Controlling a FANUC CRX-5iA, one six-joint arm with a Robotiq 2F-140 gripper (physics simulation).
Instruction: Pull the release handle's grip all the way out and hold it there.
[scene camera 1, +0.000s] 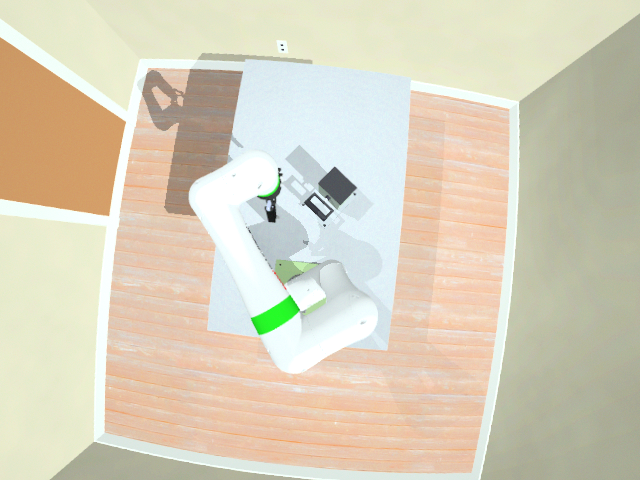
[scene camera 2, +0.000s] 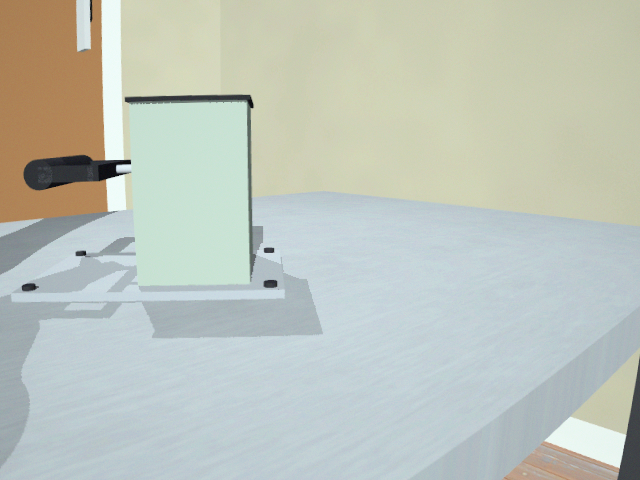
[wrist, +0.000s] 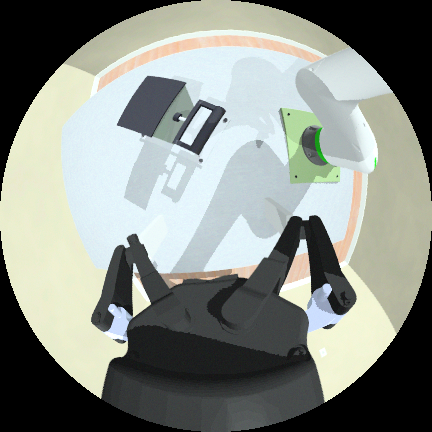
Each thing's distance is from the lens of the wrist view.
gripper (wrist: 213, 215): 0.19 m
base plate (wrist: 200, 159): 0.42 m
